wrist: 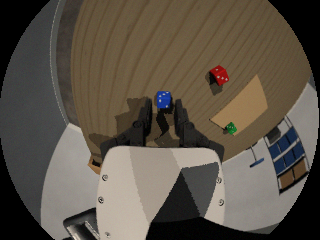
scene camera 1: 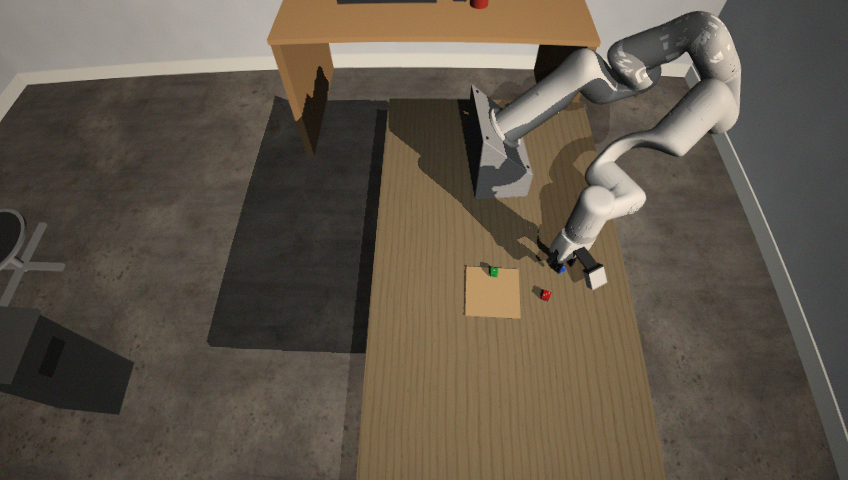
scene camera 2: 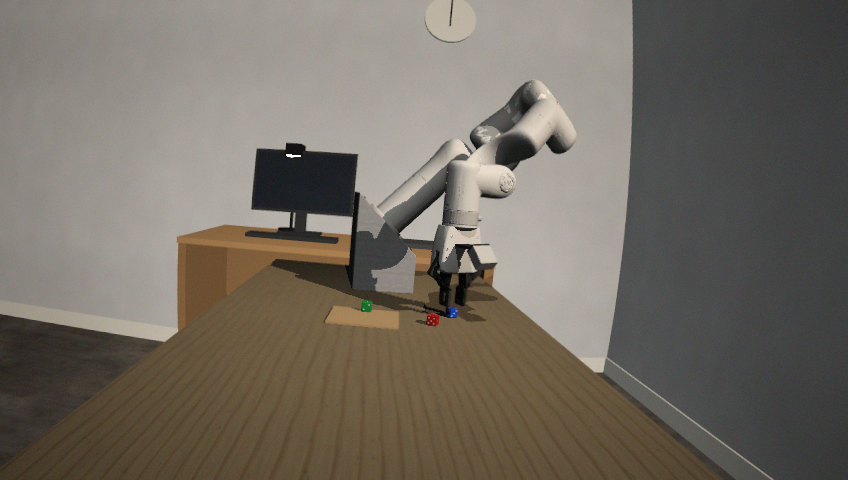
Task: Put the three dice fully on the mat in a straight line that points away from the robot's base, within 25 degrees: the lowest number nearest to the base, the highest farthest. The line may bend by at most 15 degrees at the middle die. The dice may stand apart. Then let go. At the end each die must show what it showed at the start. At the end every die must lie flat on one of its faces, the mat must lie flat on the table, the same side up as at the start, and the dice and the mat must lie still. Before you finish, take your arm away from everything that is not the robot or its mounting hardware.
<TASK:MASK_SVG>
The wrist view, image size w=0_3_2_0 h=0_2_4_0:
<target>my gripper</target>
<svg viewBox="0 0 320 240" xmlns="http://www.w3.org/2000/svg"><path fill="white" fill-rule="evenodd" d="M101 143L100 151L103 164L100 171L96 198L97 226L101 240L263 240L269 235L245 232L223 226L225 216L225 182L222 161L225 149L223 145L209 140L195 129L195 125L189 121L187 110L183 108L181 99L175 100L174 126L175 134L180 138L179 147L146 146L146 137L151 133L153 117L152 99L146 98L145 106L140 108L138 120L132 123L132 127L118 135L117 138Z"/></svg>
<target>tan mat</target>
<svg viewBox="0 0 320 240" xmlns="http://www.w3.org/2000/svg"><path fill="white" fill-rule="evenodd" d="M256 73L223 108L210 118L212 122L226 131L226 126L232 122L237 129L232 134L234 136L250 125L268 108L263 88Z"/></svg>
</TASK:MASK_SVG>
